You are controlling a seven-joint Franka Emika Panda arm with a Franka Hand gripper.
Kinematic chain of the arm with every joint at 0, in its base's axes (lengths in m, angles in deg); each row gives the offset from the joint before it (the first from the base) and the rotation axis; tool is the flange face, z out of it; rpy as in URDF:
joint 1: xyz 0 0 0.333 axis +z
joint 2: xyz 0 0 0 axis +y
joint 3: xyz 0 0 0.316 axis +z
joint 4: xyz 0.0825 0 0 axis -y
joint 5: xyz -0.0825 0 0.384 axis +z
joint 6: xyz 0 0 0 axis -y
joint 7: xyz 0.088 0 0 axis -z
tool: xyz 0 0 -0.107 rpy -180 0 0
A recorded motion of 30 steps. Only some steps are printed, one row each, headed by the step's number.
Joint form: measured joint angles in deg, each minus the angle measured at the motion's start. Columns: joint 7, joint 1, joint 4, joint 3, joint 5, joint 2, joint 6.
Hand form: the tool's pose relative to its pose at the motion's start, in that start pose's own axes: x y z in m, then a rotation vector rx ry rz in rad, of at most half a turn. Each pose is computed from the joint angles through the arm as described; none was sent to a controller.
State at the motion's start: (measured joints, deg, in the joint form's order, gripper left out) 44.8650 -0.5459 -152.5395 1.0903 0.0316 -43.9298 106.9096
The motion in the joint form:
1: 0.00 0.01 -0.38 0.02 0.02 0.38 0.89
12: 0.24 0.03 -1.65 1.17 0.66 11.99 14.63
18: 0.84 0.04 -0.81 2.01 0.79 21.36 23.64
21: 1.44 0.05 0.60 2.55 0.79 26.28 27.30
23: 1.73 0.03 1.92 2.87 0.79 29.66 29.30
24: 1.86 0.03 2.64 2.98 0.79 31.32 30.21
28: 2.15 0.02 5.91 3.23 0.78 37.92 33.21
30: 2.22 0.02 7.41 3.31 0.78 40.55 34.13
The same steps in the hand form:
1: 0.0010 -0.0013 0.0039 0.0017 0.0015 -0.0004
12: 0.0259 -0.0375 0.0610 0.0134 0.0110 -0.0099
18: 0.0425 -0.0631 0.1009 0.0199 0.0164 -0.0132
21: 0.0508 -0.0780 0.1183 0.0224 0.0176 -0.0128
23: 0.0570 -0.0882 0.1294 0.0229 0.0156 -0.0135
24: 0.0602 -0.0932 0.1347 0.0235 0.0143 -0.0134
28: 0.0743 -0.1126 0.1561 0.0240 0.0055 -0.0136
30: 0.0801 -0.1204 0.1647 0.0235 0.0007 -0.0140

